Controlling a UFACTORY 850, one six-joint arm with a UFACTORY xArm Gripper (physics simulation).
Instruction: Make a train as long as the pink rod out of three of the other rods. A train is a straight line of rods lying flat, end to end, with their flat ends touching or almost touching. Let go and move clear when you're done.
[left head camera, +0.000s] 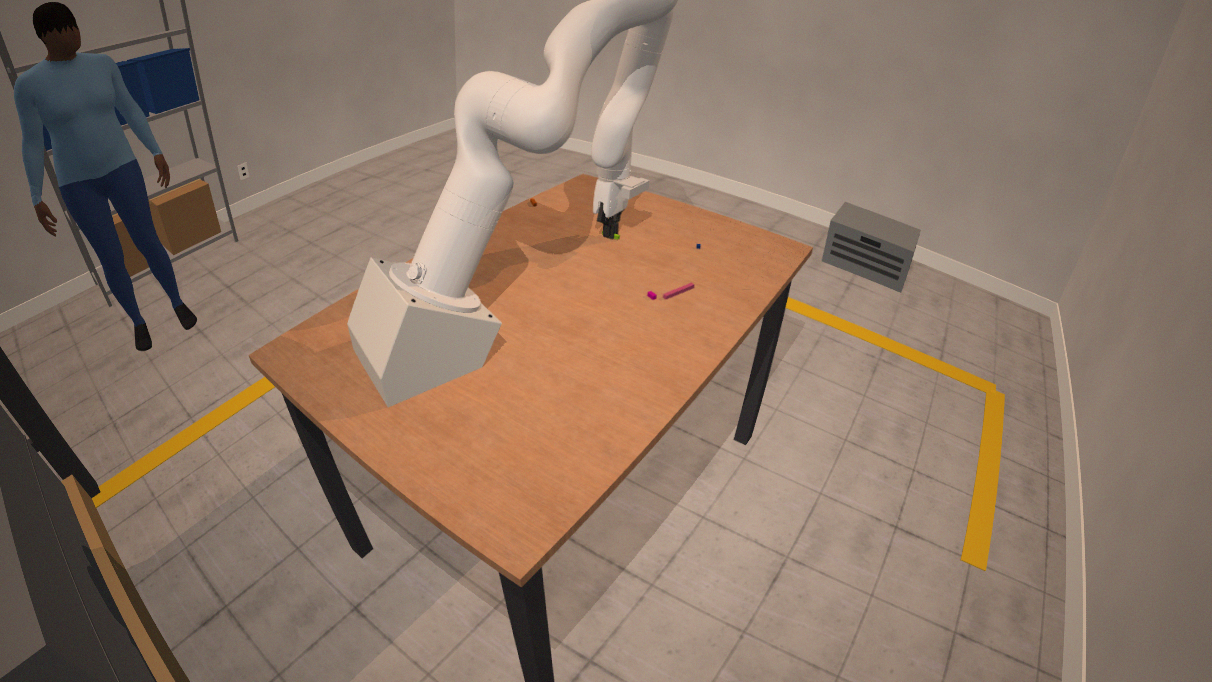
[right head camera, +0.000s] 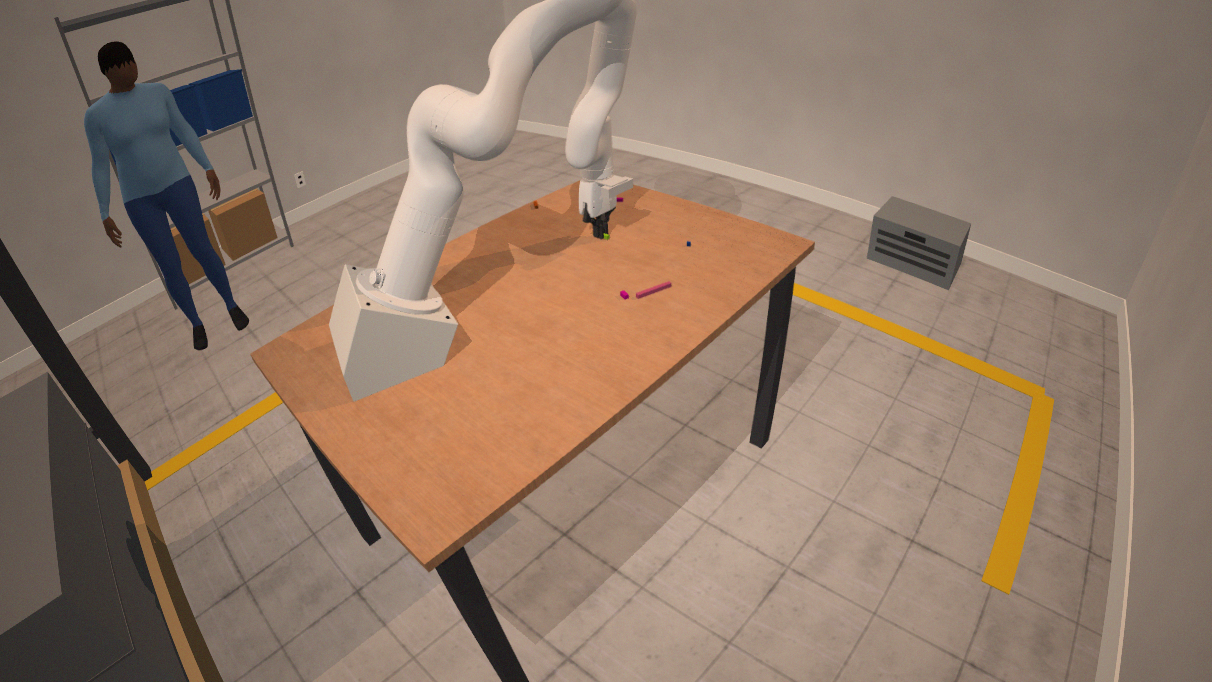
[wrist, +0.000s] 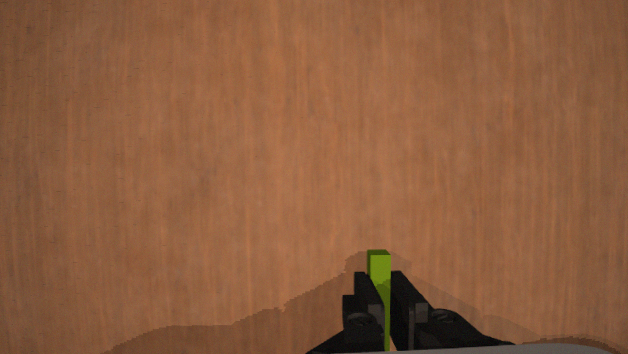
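Note:
The long pink rod (left head camera: 678, 290) (right head camera: 653, 290) lies flat toward the table's right edge. A short magenta rod (left head camera: 651, 295) (right head camera: 624, 295) lies just left of its near end. A small blue rod (left head camera: 698, 245) (right head camera: 688, 243) lies farther back. An orange rod (left head camera: 533, 201) (right head camera: 534, 204) lies at the back left. Another magenta rod (right head camera: 619, 199) lies behind the gripper in the right head view. My gripper (left head camera: 609, 234) (right head camera: 600, 234) (wrist: 376, 298) is shut on a green rod (left head camera: 617, 236) (right head camera: 606, 236) (wrist: 380, 265), holding it level, low over the table; its middle is hidden by the fingers.
The wooden table (left head camera: 542, 407) (right head camera: 508, 407) carries the arm's base (left head camera: 432, 339) (right head camera: 398, 339) at its left side. A person (left head camera: 88, 127) (right head camera: 148, 152) stands beyond the table at the left, before a shelf unit. A grey box (left head camera: 871, 245) (right head camera: 919, 243) stands on the floor behind the table.

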